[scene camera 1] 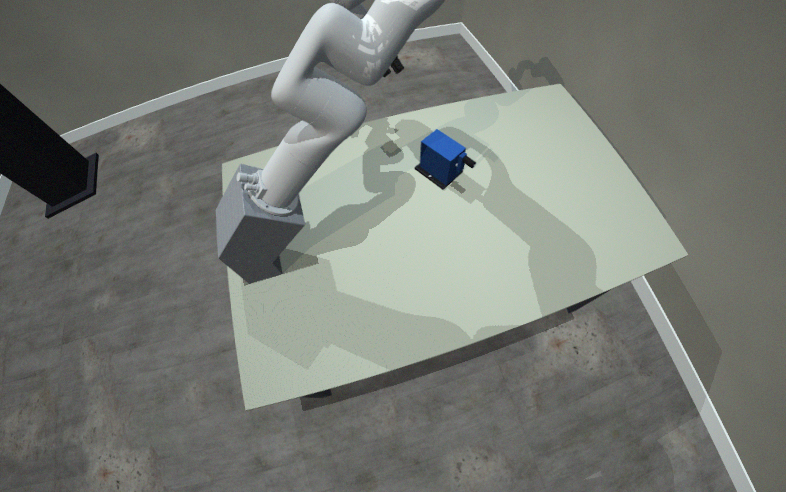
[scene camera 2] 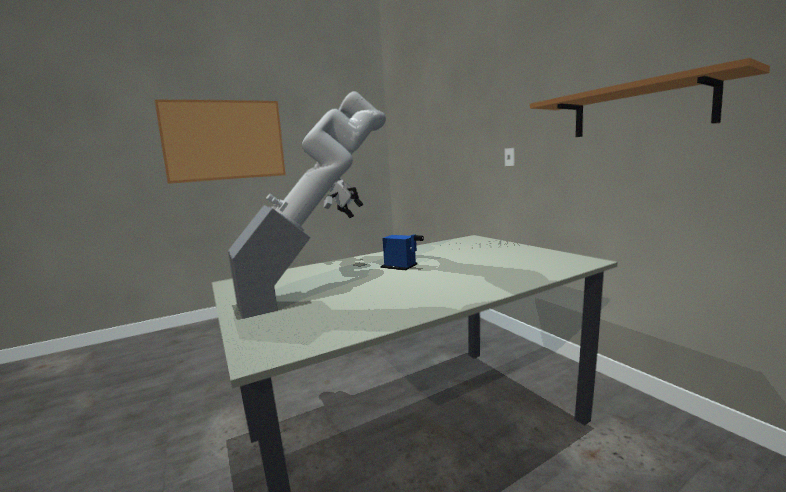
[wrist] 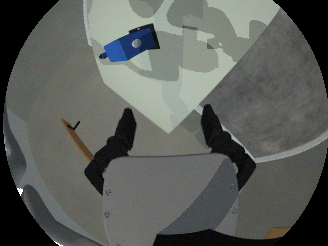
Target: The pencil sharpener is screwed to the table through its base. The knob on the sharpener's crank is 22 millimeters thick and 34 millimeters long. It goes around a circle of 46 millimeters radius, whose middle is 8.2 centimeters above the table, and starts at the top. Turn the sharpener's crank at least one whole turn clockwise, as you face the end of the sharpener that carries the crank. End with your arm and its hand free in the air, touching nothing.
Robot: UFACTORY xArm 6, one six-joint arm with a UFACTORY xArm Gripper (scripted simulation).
Labels:
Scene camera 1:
blue pencil sharpener: 439,154
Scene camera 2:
my gripper: 356,211
blue pencil sharpener: 397,250
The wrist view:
my gripper: 168,114
blue pencil sharpener: 123,49

